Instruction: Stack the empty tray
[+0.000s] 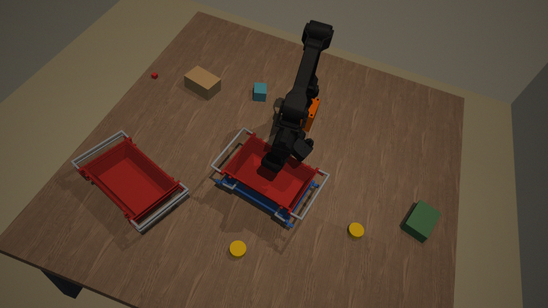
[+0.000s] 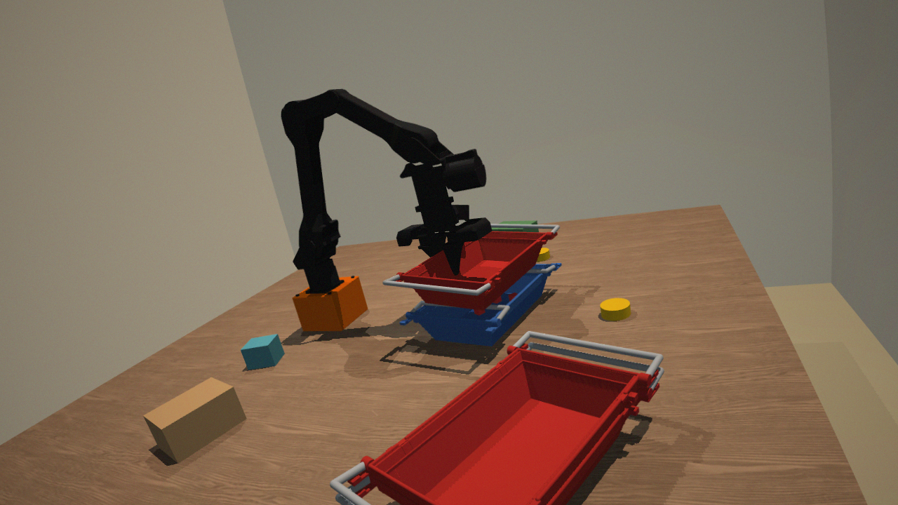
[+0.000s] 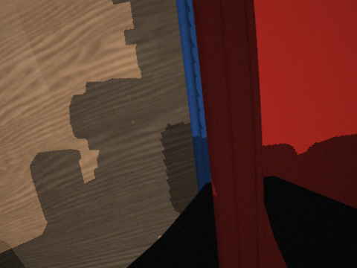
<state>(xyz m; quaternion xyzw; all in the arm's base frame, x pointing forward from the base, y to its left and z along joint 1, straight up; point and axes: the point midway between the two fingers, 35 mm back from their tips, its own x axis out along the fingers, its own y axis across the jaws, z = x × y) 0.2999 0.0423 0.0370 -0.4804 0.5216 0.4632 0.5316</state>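
Now: the red tray 70 mm ahead of my gripper tip, 10 mm to the right of it and 30 mm above it. Round my gripper tip: teal cube (330 mm behind, 230 mm to the right, 60 mm below); green box (70 mm behind, 500 mm to the left, 70 mm below); tan box (250 mm behind, 440 mm to the right, 60 mm below).
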